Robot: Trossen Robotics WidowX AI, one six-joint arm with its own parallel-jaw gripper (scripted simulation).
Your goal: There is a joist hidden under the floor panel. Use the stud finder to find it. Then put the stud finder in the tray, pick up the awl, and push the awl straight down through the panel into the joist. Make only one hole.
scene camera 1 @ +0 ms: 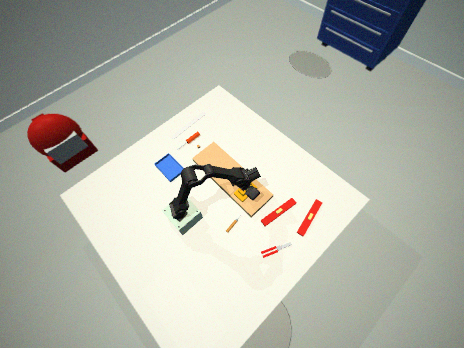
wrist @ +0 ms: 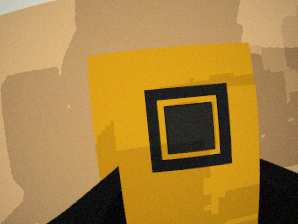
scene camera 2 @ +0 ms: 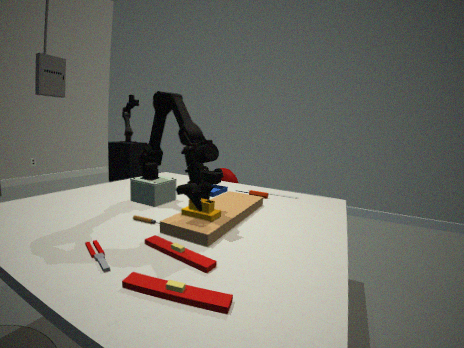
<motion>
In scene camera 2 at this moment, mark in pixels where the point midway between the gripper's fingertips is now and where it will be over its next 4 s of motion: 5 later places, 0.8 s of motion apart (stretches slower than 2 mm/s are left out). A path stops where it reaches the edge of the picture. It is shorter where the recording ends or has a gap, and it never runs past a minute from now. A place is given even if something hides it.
My gripper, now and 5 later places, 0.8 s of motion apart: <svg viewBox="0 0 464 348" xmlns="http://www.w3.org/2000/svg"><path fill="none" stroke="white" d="M203 209L198 212L193 210L206 184L232 180L235 175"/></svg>
</motion>
